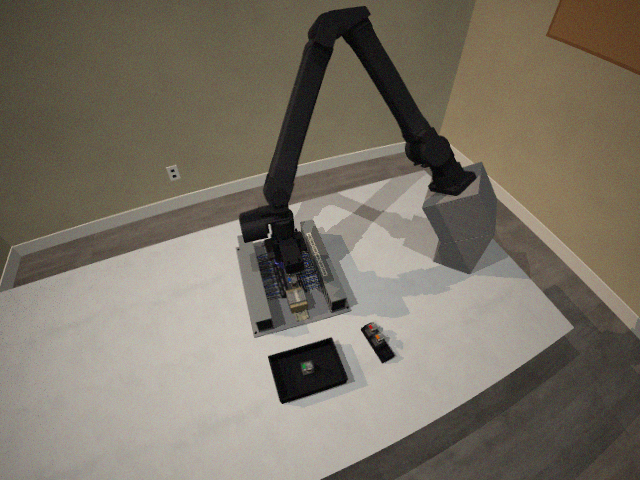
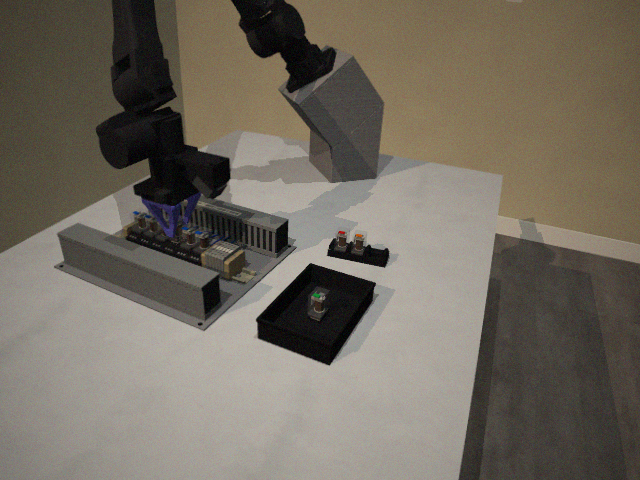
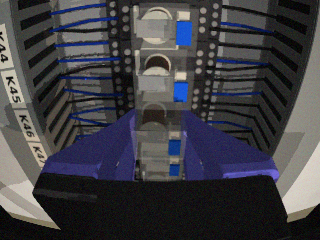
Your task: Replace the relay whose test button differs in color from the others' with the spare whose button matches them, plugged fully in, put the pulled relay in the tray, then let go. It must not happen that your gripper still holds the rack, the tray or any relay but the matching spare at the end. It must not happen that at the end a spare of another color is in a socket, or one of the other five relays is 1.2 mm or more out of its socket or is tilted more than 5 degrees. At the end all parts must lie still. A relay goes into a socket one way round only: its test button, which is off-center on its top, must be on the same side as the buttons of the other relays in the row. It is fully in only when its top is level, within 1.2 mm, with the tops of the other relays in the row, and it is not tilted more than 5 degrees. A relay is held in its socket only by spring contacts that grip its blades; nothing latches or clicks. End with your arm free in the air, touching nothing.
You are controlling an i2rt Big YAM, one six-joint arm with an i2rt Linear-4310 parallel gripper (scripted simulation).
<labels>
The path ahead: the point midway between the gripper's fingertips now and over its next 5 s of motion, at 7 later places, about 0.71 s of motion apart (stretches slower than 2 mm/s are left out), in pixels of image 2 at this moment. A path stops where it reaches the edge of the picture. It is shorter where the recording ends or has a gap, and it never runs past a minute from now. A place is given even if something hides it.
My gripper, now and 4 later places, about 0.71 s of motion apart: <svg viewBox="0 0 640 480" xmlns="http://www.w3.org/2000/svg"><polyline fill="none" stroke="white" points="176,233 175,233 176,233 176,236 175,222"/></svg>
</labels>
